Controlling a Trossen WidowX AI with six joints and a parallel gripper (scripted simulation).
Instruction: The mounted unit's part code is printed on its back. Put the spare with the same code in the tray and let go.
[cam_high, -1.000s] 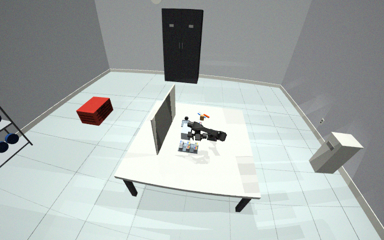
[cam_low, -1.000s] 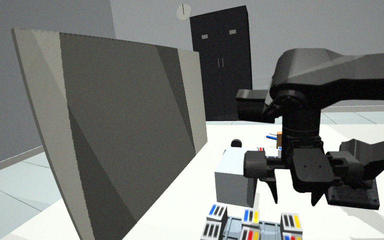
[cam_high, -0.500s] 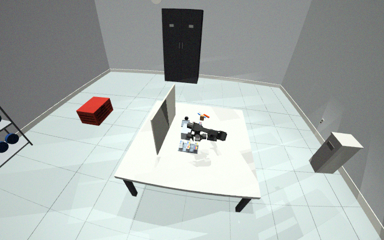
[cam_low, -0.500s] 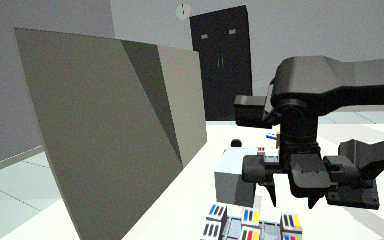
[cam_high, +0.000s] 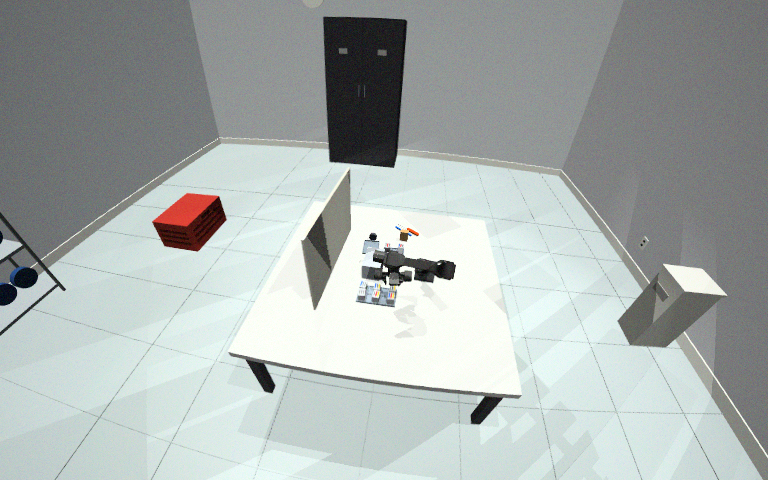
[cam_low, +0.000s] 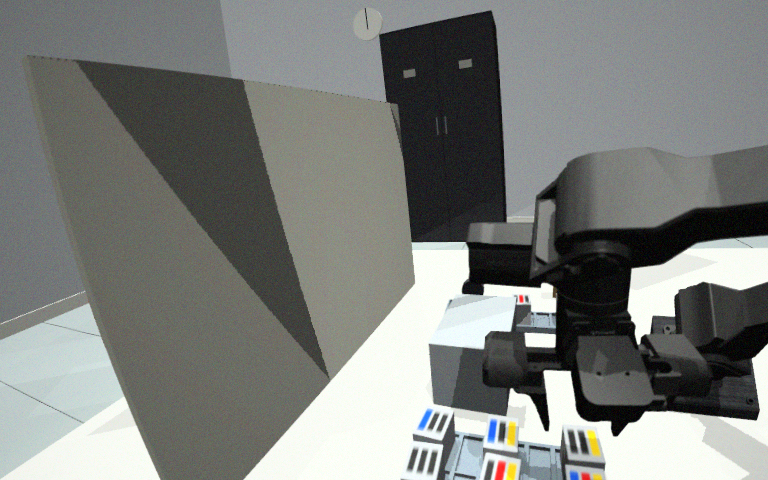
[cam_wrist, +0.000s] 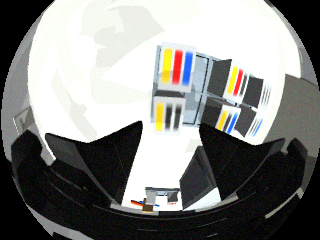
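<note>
The grey mounted unit lies 120 mm ahead of my gripper tip, 150 mm to the right of it and 10 mm below it. Round my gripper tip: tall grey panel 350 mm ahead, 170 mm to the right, 160 mm above.
</note>
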